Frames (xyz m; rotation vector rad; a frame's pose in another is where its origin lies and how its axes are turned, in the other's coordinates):
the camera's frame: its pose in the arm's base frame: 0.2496 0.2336 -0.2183 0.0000 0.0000 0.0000
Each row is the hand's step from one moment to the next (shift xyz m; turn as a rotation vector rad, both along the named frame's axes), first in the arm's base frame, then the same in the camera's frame.
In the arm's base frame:
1: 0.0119 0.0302 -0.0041 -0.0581 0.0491 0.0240
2: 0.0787 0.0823 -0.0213 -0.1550 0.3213 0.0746
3: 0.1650 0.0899 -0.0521 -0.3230 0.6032 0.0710
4: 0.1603 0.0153 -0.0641 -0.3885 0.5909 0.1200
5: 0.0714 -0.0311 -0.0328 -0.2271 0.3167 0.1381
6: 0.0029 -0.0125 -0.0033 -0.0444 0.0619 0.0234
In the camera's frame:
1: 0.0119 0.0302 -0.0041 -0.0581 0.0491 0.0240
2: 0.0787 0.0823 -0.0213 -0.1550 0.3213 0.0746
3: 0.1650 0.0899 -0.0521 -0.3230 0.6032 0.0710
4: 0.1603 0.0153 -0.0641 -0.3885 0.5909 0.1200
5: 0.0714 -0.0311 -0.0328 -0.2271 0.3167 0.1381
6: 0.0029 -0.0125 -0.0033 -0.0444 0.0619 0.0234

